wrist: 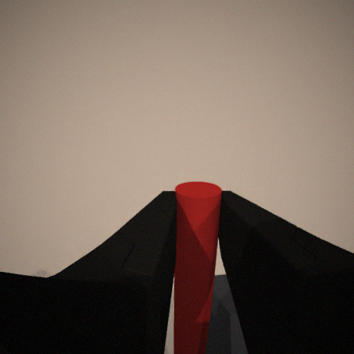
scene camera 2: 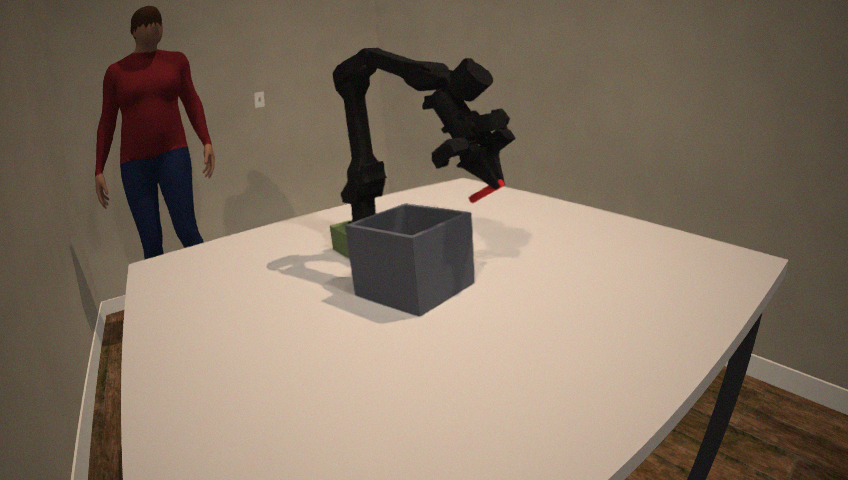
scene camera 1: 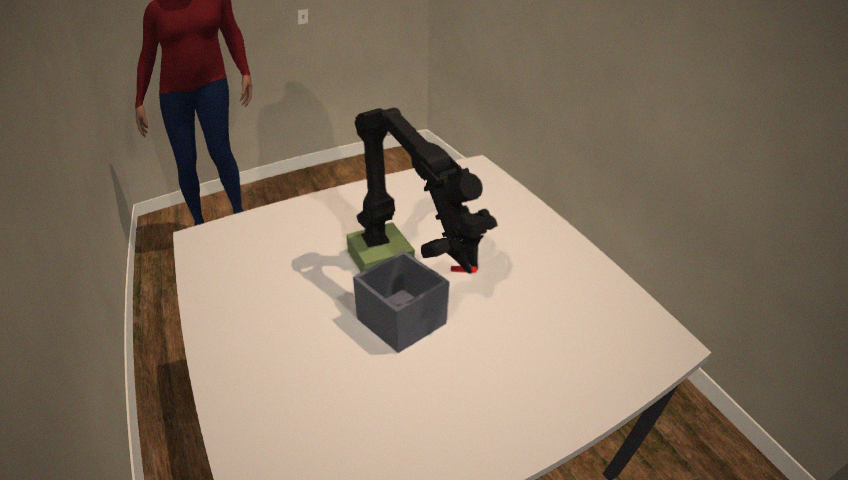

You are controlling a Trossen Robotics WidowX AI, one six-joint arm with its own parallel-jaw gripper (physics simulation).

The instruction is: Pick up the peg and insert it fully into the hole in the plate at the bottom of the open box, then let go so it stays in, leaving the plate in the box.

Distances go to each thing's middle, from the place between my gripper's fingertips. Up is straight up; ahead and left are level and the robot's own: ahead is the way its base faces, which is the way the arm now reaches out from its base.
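Labels:
Dark grey box (scene camera 2: 412,258): 12 cm below my hand, 14 cm to the right, 10 cm behind.

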